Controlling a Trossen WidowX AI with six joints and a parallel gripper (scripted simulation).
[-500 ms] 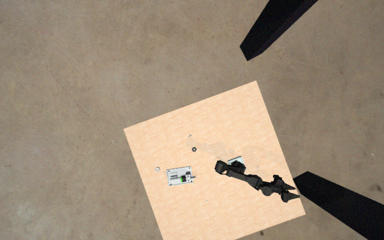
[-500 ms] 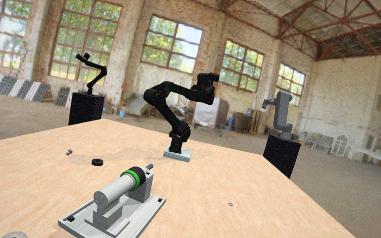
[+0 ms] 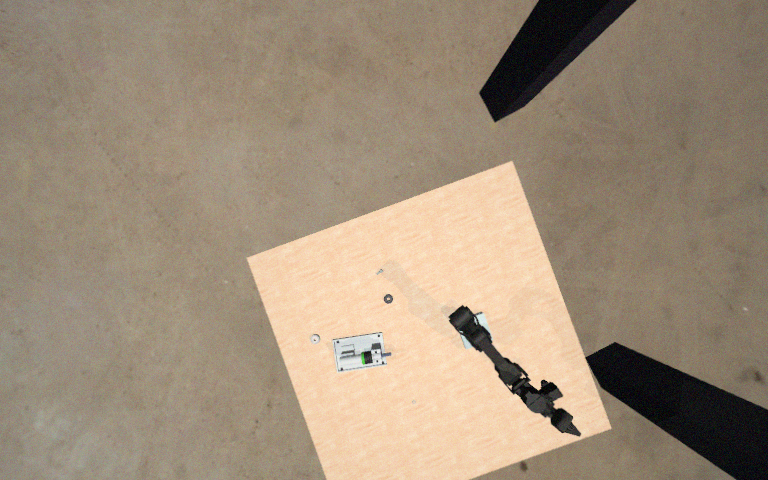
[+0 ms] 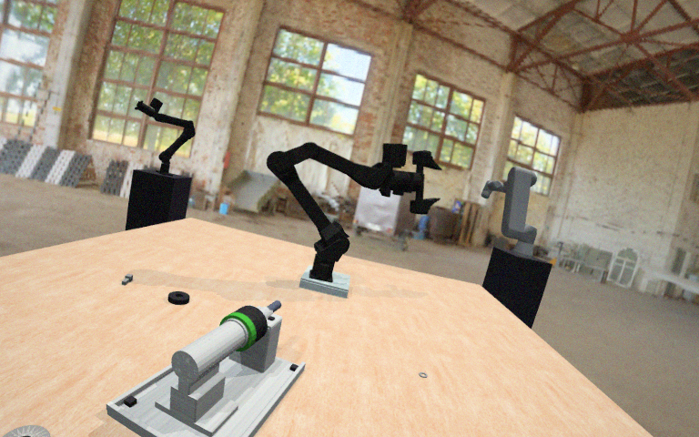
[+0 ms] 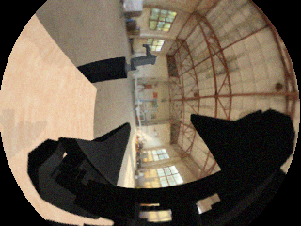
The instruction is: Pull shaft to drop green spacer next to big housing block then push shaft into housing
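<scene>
Right now my gripper tip is 580 mm short of the green spacer, 440 mm to the left of it and 280 mm above it. The rest, counted from my gripper tip: small grey piece (340 mm ahead, 730 mm to the right, 350 mm below); black washer (370 mm ahead, 600 mm to the right, 350 mm below); grey fixture (600 mm ahead, 450 mm to the right, 310 mm below).
</scene>
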